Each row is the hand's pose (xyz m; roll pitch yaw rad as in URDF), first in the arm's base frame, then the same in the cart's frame.
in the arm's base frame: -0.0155 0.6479 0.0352 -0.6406 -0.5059 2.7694
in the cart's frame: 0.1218 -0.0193 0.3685 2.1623 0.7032 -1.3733
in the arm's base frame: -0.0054 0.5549 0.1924 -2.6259 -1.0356 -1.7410
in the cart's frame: -0.0163 0.0036 0.2507 0.2981 0.7236 -3.1214
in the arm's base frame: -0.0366 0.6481 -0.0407 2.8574 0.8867 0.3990
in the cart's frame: 0.1461 -0.0482 0.4377 0.2141 -0.7999 0.8158
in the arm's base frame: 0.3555 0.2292 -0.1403 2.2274 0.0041 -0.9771
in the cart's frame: -0.2204 0.3158 0.7067 -0.8241 -0.3326 2.5525
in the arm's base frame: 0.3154 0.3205 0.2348 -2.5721 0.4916 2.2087
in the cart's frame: -0.2527 0.3182 0.3199 0.4688 -0.1649 -0.5850
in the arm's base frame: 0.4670 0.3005 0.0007 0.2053 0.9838 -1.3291
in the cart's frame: -0.1977 0.4439 0.5635 -3.0637 -1.3206 3.0379
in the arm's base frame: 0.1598 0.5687 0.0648 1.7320 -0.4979 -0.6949
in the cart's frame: 0.0369 0.1551 0.3848 -1.2337 0.2001 2.3466
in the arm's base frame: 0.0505 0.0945 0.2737 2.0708 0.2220 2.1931
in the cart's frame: -0.4788 0.0507 0.3252 -1.1657 0.1049 -0.5967
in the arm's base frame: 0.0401 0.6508 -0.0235 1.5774 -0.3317 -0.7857
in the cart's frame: 0.1430 0.0300 0.4290 -1.4188 0.0228 2.4024
